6 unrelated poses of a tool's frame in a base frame.
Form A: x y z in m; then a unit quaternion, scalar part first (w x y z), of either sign.
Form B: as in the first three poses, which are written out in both.
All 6 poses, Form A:
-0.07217 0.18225 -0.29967 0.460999 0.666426 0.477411 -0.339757
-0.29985 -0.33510 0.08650 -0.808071 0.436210 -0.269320 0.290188
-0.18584 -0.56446 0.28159 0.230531 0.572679 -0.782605 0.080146
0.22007 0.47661 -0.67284 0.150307 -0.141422 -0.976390 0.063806
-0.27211 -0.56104 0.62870 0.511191 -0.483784 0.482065 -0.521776
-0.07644 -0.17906 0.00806 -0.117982 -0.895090 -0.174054 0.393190
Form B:
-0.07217 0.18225 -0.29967 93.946 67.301 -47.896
-0.29985 -0.33510 0.08650 -53.451 33.001 -35.559
-0.18584 -0.56446 0.28159 90.247 -123.329 12.630
0.22007 0.47661 -0.67284 -23.275 -160.694 10.501
-0.27211 -0.56104 0.62870 -66.710 66.473 -71.949
-0.07644 -0.17906 0.00806 150.035 29.175 -65.906

